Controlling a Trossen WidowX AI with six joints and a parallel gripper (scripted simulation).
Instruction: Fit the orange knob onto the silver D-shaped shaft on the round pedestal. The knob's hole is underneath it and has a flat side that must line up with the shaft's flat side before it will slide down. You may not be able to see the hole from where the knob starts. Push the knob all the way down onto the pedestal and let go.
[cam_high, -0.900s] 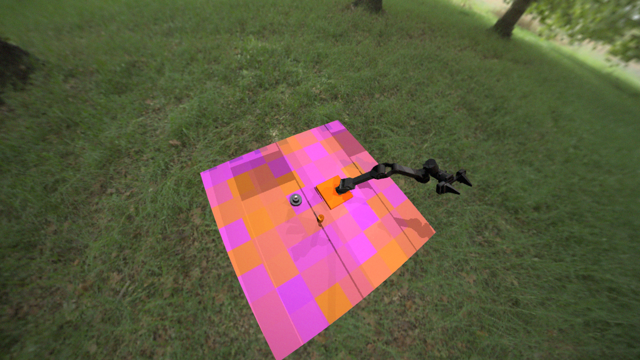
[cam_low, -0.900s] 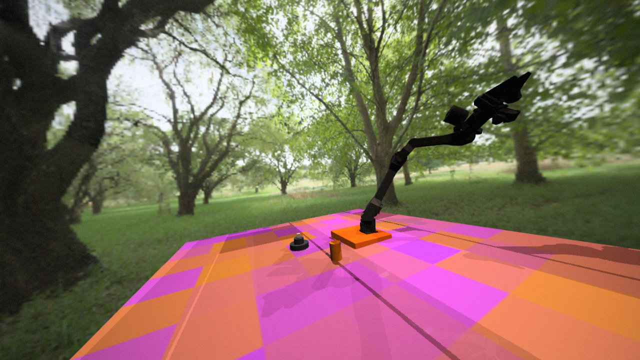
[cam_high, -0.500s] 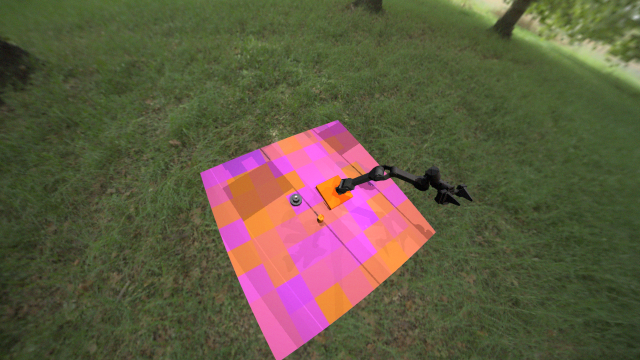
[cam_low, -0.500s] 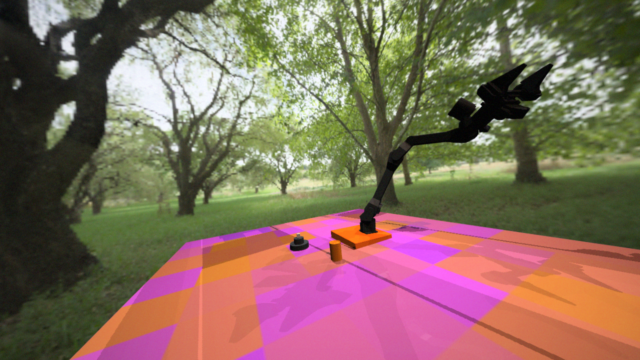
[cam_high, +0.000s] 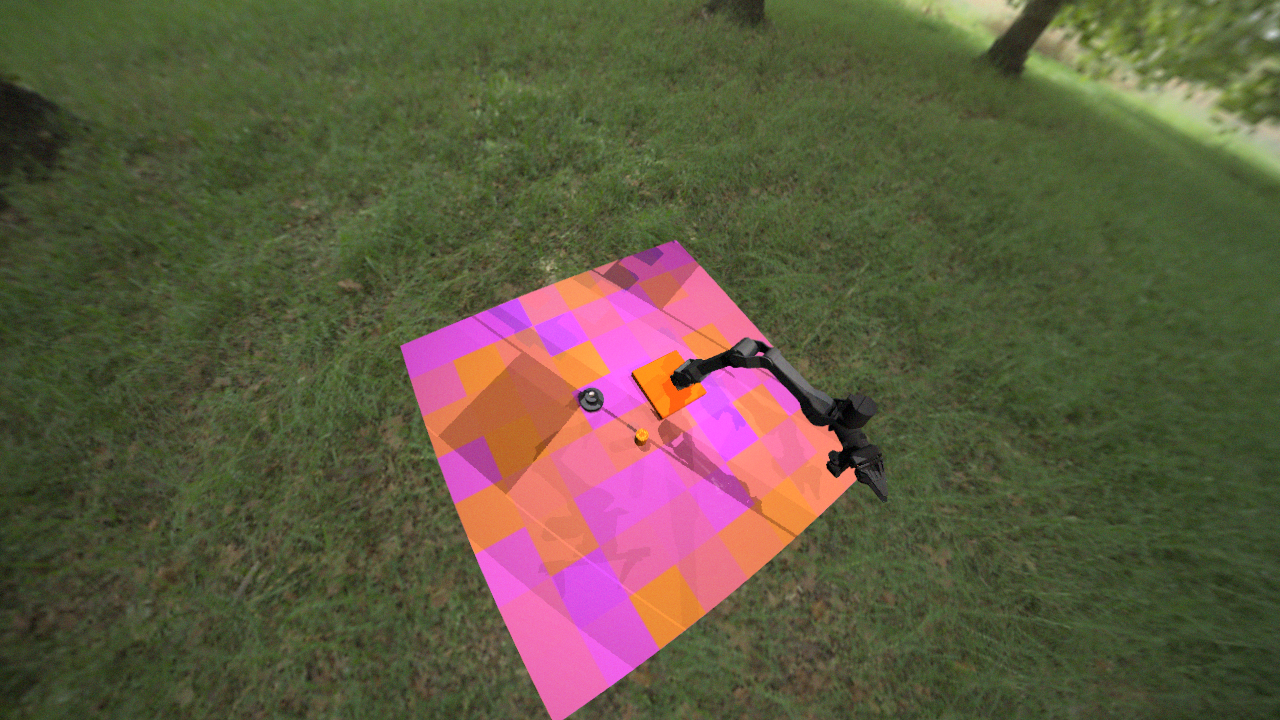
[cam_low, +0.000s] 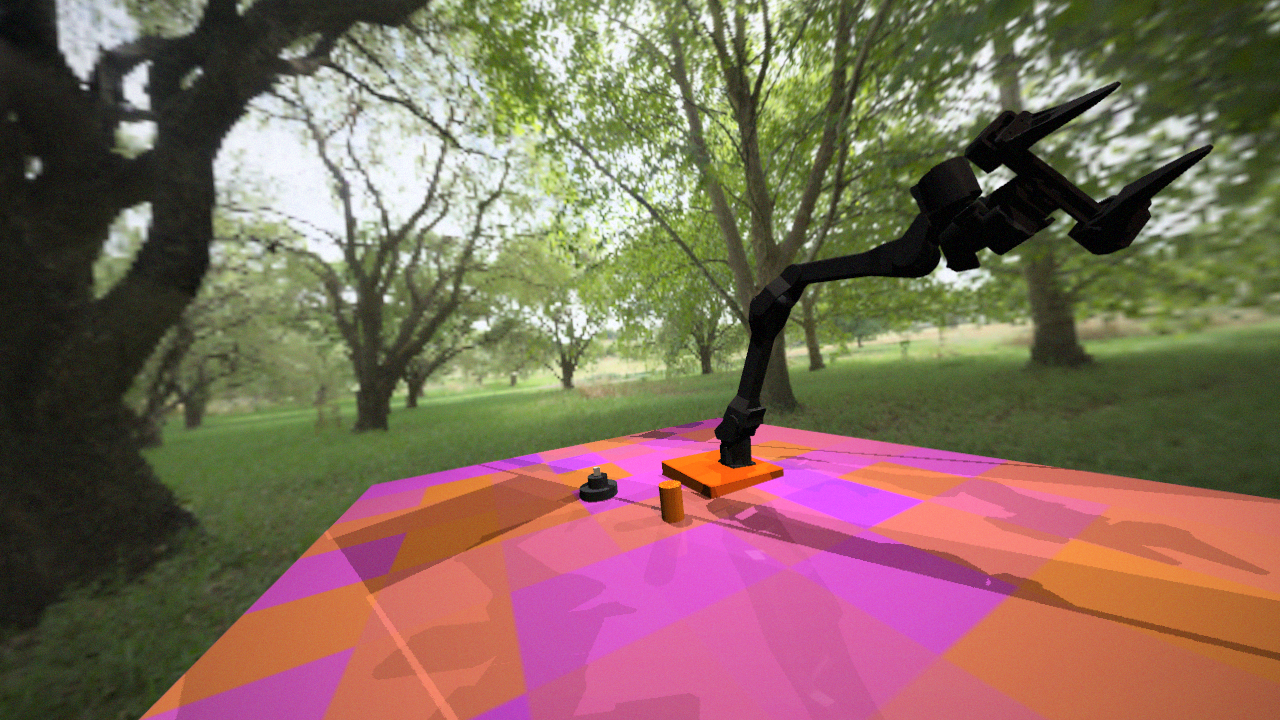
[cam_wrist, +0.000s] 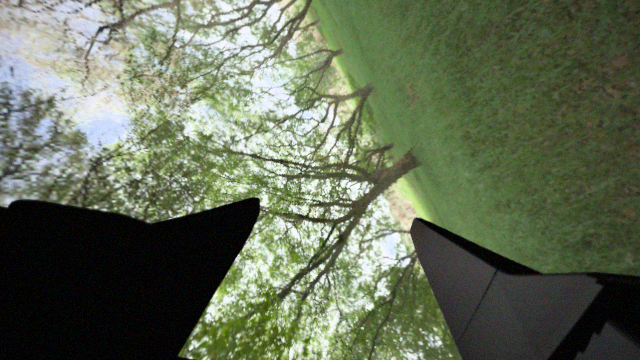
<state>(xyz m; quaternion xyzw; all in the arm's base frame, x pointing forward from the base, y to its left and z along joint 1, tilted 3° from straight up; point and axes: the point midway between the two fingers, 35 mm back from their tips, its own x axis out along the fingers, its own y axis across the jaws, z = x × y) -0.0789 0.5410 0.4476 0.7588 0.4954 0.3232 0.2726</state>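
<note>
The orange knob is 320 mm ahead of my gripper tip, 460 mm to the right of it and 410 mm below it. The rest, counted from my gripper tip: round pedestal: 410 mm ahead, 660 mm to the right, 420 mm below.
</note>
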